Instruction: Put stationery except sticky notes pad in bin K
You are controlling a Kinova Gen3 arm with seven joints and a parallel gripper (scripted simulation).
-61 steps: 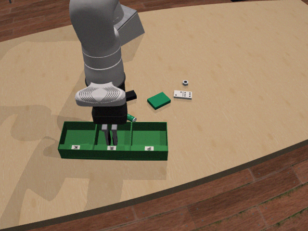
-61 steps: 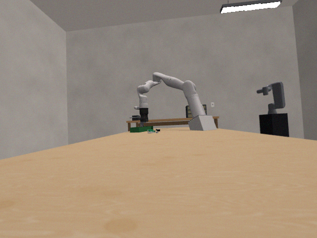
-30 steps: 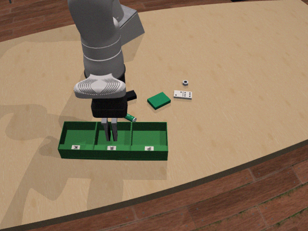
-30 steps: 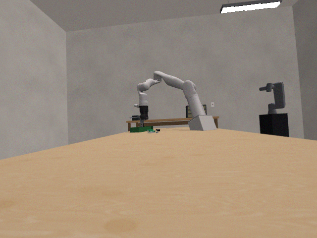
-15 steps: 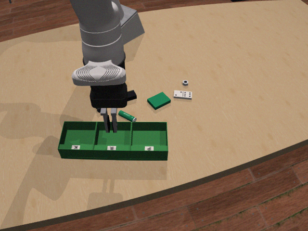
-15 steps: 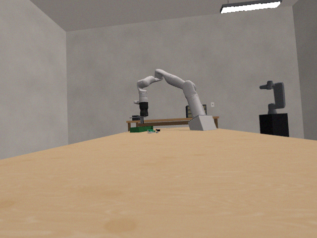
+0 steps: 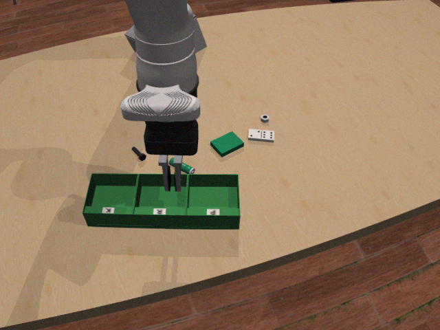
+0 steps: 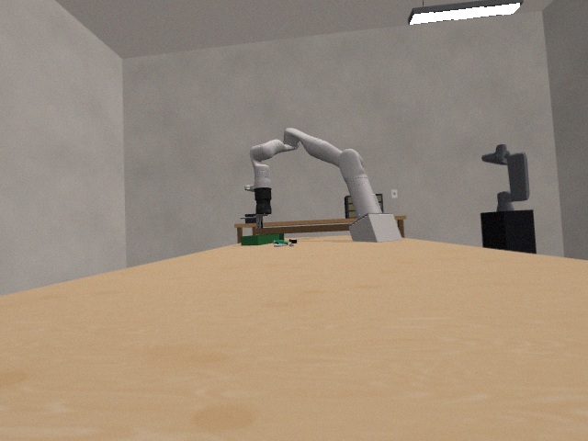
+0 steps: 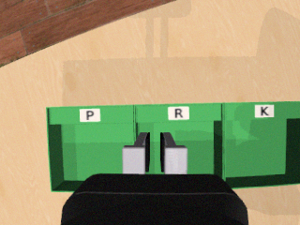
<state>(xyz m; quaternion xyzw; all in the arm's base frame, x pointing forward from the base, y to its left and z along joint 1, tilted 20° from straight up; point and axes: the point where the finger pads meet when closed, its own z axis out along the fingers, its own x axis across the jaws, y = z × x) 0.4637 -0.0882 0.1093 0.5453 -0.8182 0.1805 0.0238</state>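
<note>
My hand is 160 mm past the black-and-white eraser, 80 mm above it and 50 mm to the right of it. From my hand the other things lie so: green tray (70 mm below, 20 mm to the right, 20 mm behind); then green battery (90 mm behind, 80 mm below, 40 mm to the left); then black bolt (140 mm behind, 80 mm below, 20 mm to the right).
</note>
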